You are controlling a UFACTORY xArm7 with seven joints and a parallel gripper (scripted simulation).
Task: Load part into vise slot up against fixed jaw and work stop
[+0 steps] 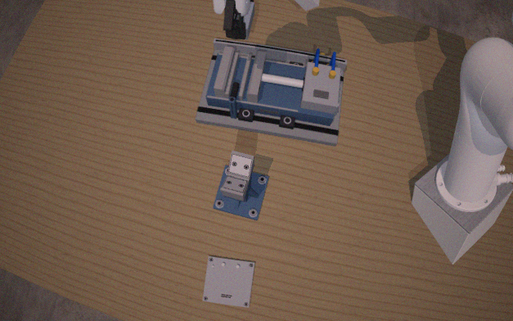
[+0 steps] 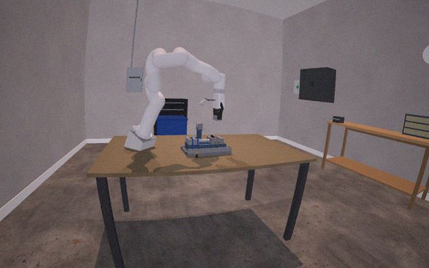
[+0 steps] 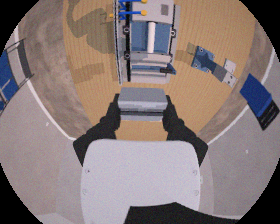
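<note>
My hand is 4 cm short of the fixed jaw, 1 cm to the right of it and 16 cm above it. Round my hand: part right at my hand; then work stop 1 cm ahead, 6 cm to the left, 15 cm below; then moving jaw 3 cm behind, 3 cm to the left, 16 cm below.
</note>
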